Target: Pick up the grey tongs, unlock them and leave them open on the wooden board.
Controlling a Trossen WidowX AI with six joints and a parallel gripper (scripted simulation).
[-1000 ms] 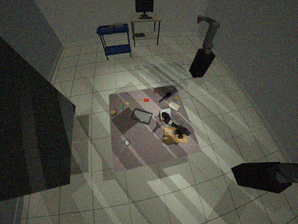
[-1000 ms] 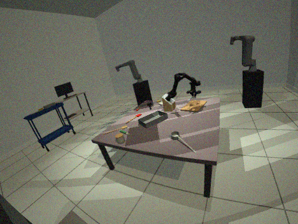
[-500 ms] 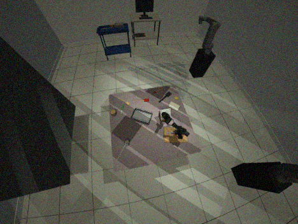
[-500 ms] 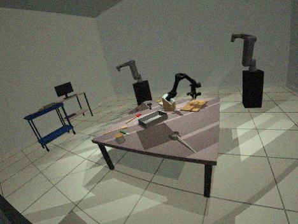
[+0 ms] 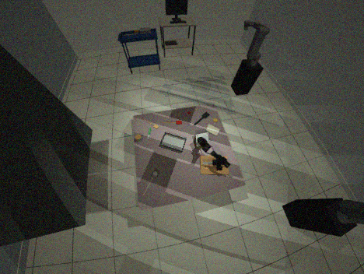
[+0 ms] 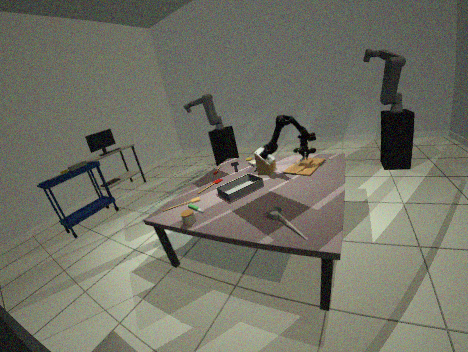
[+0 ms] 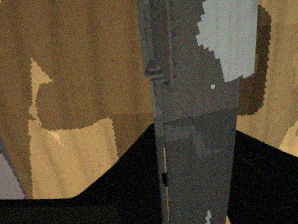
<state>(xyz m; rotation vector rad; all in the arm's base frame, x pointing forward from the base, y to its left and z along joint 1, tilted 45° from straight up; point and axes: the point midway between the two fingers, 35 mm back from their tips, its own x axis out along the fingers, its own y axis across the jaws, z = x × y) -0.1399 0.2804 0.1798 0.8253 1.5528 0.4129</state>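
My gripper tip is now 2 cm short of the wooden board, 1 cm to the left of it and 4 cm above it. Round my gripper tip: red item (39 cm ahead, 74 cm to the right, 5 cm below); grey roasting tin (46 cm ahead, 42 cm to the right, 2 cm below).
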